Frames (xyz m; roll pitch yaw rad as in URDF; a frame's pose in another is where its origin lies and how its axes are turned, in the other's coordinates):
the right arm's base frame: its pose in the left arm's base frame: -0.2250 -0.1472 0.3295 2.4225 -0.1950 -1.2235
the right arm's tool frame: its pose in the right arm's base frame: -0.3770 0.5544 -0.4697 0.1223 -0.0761 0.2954
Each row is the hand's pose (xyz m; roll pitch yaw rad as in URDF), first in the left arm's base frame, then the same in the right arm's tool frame.
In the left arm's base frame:
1: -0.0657 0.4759 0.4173 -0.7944 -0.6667 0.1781
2: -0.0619 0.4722 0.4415 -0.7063 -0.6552 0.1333
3: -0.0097 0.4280 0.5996 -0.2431 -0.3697 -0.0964
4: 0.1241 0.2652 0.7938 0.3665 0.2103 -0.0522
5: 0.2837 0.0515 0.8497 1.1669 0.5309 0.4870
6: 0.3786 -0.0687 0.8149 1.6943 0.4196 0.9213
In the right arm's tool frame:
1: -0.3187 -0.6159 0.1901 2.9284 1.1656 -1.2932
2: -0.3074 -0.6084 0.1695 3.0403 1.1363 -1.2370
3: -0.2125 -0.5854 0.0275 -2.8667 0.7889 -1.2045
4: 0.0107 -0.6295 -0.1467 -2.4260 0.2762 -1.5311
5: 0.2399 -0.7658 -0.2031 -1.9260 0.0639 -2.0941
6: 0.3481 -0.8777 -0.1825 -1.6421 0.1459 -2.4888

